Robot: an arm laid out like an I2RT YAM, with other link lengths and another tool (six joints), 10 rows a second.
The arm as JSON. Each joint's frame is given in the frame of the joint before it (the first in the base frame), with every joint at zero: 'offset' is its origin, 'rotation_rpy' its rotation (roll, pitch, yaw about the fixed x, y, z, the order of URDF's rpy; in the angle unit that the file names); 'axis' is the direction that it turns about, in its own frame. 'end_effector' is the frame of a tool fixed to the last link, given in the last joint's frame.
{
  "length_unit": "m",
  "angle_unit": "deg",
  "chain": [
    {
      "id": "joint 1",
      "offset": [
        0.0,
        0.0,
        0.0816
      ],
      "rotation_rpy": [
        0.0,
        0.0,
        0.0
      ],
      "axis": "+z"
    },
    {
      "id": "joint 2",
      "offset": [
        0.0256,
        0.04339,
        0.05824
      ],
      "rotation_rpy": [
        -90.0,
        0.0,
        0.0
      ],
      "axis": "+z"
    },
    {
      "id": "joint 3",
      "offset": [
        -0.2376,
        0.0,
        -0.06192
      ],
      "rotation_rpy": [
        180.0,
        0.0,
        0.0
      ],
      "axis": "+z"
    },
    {
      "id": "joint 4",
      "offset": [
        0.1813,
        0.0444,
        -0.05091
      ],
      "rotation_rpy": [
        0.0,
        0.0,
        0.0
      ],
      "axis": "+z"
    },
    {
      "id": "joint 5",
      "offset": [
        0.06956,
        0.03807,
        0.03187
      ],
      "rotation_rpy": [
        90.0,
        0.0,
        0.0
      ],
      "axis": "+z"
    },
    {
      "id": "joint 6",
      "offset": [
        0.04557,
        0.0,
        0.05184
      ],
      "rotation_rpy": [
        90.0,
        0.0,
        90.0
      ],
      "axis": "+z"
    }
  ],
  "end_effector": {
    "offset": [
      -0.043,
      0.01,
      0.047
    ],
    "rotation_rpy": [
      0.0,
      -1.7,
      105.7
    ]
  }
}
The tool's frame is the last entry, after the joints.
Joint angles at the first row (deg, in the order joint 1, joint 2, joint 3, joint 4, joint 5, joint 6):
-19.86, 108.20, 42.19, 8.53, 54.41, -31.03
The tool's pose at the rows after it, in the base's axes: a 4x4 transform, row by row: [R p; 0 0 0 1], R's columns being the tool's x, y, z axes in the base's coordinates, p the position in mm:
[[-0.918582, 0.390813, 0.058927, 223.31], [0.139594, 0.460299, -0.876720, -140.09], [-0.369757, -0.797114, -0.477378, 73.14], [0, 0, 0, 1]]
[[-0.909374, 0.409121, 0.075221, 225.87], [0.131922, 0.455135, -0.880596, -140.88], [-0.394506, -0.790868, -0.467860, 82.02], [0, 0, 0, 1]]
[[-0.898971, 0.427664, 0.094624, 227.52], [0.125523, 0.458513, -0.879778, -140.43], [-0.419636, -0.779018, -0.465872, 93.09], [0, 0, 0, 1]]
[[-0.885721, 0.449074, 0.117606, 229.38], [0.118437, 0.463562, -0.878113, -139.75], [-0.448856, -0.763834, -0.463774, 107.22], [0, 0, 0, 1]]
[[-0.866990, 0.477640, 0.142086, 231.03], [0.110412, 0.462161, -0.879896, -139.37], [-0.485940, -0.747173, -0.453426, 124.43], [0, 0, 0, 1]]
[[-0.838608, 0.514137, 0.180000, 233.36], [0.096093, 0.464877, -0.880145, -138.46], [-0.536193, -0.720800, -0.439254, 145.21], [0, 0, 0, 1]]
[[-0.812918, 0.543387, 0.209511, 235.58], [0.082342, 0.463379, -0.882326, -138.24], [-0.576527, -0.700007, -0.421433, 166.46], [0, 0, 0, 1]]
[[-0.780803, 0.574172, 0.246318, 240.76], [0.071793, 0.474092, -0.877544, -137.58], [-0.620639, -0.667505, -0.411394, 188.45], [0, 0, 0, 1]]
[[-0.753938, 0.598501, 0.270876, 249.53], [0.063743, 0.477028, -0.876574, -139.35], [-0.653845, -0.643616, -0.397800, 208.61], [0, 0, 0, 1]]
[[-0.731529, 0.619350, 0.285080, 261.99], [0.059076, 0.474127, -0.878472, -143.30], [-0.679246, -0.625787, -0.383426, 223.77], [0, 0, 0, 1]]
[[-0.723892, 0.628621, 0.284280, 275.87], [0.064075, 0.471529, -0.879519, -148.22], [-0.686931, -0.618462, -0.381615, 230.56], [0, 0, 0, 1]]
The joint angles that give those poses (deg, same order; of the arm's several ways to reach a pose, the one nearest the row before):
-19.86, 106.79, 42.01, 8.52, 54.05, -31.20
-19.86, 104.77, 42.45, 7.91, 53.88, -31.55
-19.86, 102.05, 43.15, 5.98, 53.18, -31.55
-19.86, 98.80, 44.38, 3.18, 52.30, -31.47
-19.86, 95.11, 45.87, 0.27, 51.68, -31.38
-19.86, 90.89, 47.72, -2.54, 50.54, -31.38
-19.86, 87.46, 50.44, -5.79, 49.84, -31.55
-19.86, 85.08, 54.47, -9.66, 48.35, -31.03
-19.86, 84.81, 59.65, -13.00, 47.55, -30.67
-19.86, 86.48, 65.01, -15.02, 47.29, -30.33
-19.86, 89.73, 70.11, -16.78, 47.37, -29.71

